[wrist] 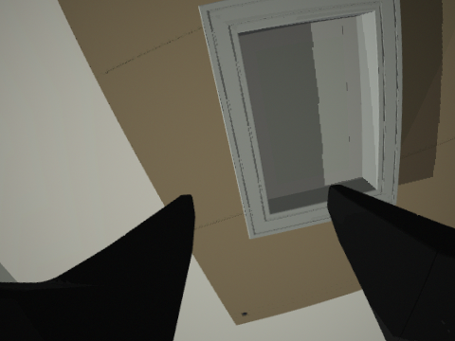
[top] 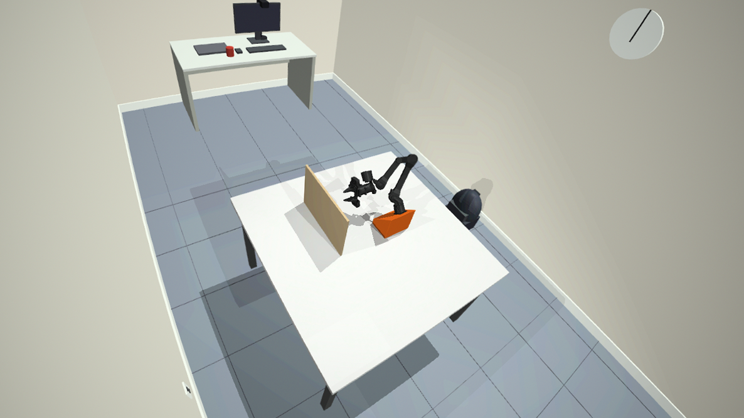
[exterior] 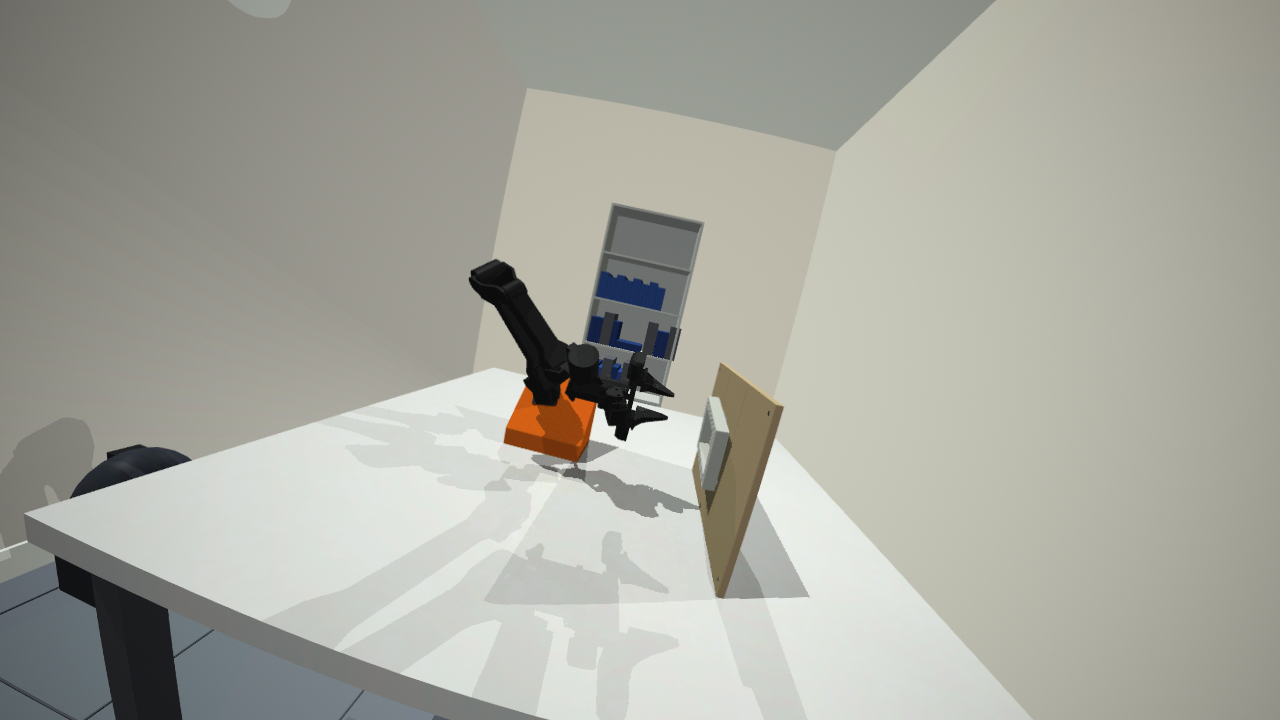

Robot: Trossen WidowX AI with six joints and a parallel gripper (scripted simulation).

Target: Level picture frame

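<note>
The pale grey picture frame lies 11 cm ahead of my gripper tip, 1 cm to the right of it and 5 cm below it. The rest, counted from my gripper tip: wall panel (12 cm ahead, 2 cm to the right, 6 cm below).
</note>
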